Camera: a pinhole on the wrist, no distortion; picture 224 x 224 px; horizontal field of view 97.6 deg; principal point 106.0 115.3 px. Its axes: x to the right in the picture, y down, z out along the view. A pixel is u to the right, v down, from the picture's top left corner.
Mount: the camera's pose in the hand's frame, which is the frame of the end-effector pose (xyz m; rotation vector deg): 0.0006 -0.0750 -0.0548 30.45 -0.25 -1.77
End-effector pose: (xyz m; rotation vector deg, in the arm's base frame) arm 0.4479 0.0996 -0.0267 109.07 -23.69 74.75
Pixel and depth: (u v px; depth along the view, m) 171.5 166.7 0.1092
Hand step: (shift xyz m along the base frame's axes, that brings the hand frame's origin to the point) 0.1281 0.0143 0.0197
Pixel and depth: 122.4 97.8 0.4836
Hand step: 0.4893 0.0299 -0.1539
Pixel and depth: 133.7 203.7 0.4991
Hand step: 0.4135 -0.4636 0.0513
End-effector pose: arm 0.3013 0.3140 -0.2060 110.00 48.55 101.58
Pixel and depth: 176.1 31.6 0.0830
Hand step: -0.0482 0.1687 -0.0722
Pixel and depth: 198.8 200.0 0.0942
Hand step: 0.0586 0.1089 0.0238
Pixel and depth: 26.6 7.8 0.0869
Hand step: -0.0618 0.0954 -0.1812
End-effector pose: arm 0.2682 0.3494 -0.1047 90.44 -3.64 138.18
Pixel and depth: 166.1 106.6 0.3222
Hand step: 0.1769 0.2599 0.2323
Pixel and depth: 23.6 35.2 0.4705
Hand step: 0.4464 0.5049 -0.3738
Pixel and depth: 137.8 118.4 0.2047
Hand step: 0.1288 0.1595 0.0915
